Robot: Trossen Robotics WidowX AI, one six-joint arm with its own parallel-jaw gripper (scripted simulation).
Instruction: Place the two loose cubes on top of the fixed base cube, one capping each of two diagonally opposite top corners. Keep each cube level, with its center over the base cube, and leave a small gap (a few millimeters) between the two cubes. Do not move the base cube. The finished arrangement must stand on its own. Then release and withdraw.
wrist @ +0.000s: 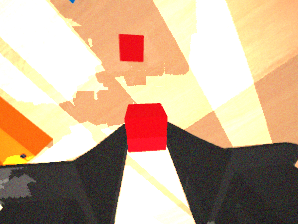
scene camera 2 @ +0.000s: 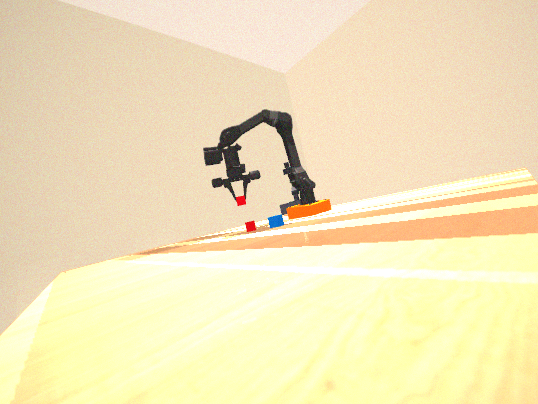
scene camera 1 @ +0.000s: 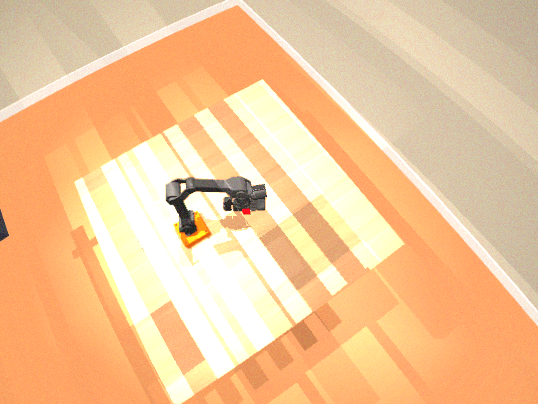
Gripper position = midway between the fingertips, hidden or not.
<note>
My gripper (scene camera 2: 241, 200) holds a red cube (wrist: 146, 124).
My gripper is seen too in the wrist view (wrist: 145, 127).
</note>
